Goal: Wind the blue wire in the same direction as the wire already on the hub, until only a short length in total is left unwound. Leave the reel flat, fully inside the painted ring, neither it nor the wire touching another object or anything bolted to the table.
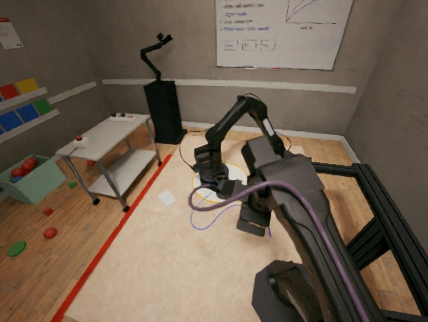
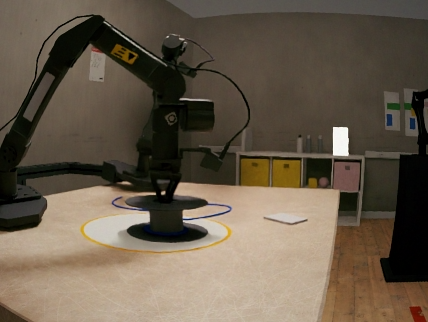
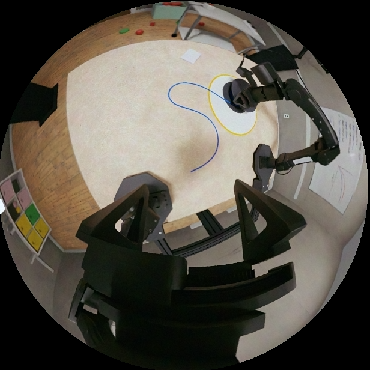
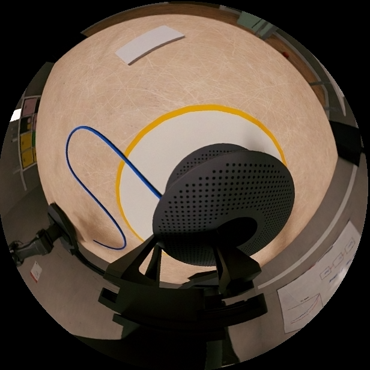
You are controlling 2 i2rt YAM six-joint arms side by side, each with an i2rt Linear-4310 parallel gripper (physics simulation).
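Frame: origin at the left arm's base, x ahead, y left, z up, level; centimetres.
Where they show: left gripper, fingertip midpoint: [image 1: 248, 209]; right gripper, fingertip midpoint: [image 1: 217, 179]; left arm's base, origin of the base link: [image 1: 288, 296] [image 2: 143, 173]; right arm's base, origin of the base link: [image 2: 5, 198].
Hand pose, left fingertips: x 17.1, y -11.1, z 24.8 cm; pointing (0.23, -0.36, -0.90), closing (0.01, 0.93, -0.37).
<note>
Each offset is from my left fingertips to the top centre of the thing. "spot": to the spot under its first point.
The black reel {dx +23.2, dy -37.7, dz -23.8 cm} [image 1: 220, 174] [image 2: 167, 213] [image 3: 231, 94] [image 4: 225, 185] stands flat inside the painted yellow ring {spot: dx +35.0, dy -31.8, dz -30.3 cm} [image 2: 231, 232] [image 3: 209, 94] [image 4: 210, 107]. Some blue wire is on its hub. The loose blue wire {spot: dx +18.9, dy -5.6, dz -30.0 cm} [image 1: 201, 229] [image 2: 230, 208] [image 3: 218, 142] [image 4: 76, 175] leaves the hub, crosses the ring and lies in an S-curve on the table. My right gripper [image 2: 166, 198] [image 4: 184, 231] is shut on the reel's top flange, one finger at the centre hole, the other at the rim. My left gripper [image 3: 189, 185] is open and empty, high above the table near its own base, apart from the wire.
A flat white card {dx +42.9, dy -16.9, dz -29.7 cm} [image 1: 167, 197] [image 2: 285, 218] [image 3: 191, 55] [image 4: 150, 44] lies on the table, apart from the ring and wire. The left arm's base [image 1: 282, 287] [image 3: 142, 192] stands near the wire's free end. A black frame [image 1: 380, 225] runs along the table edge behind the arms.
</note>
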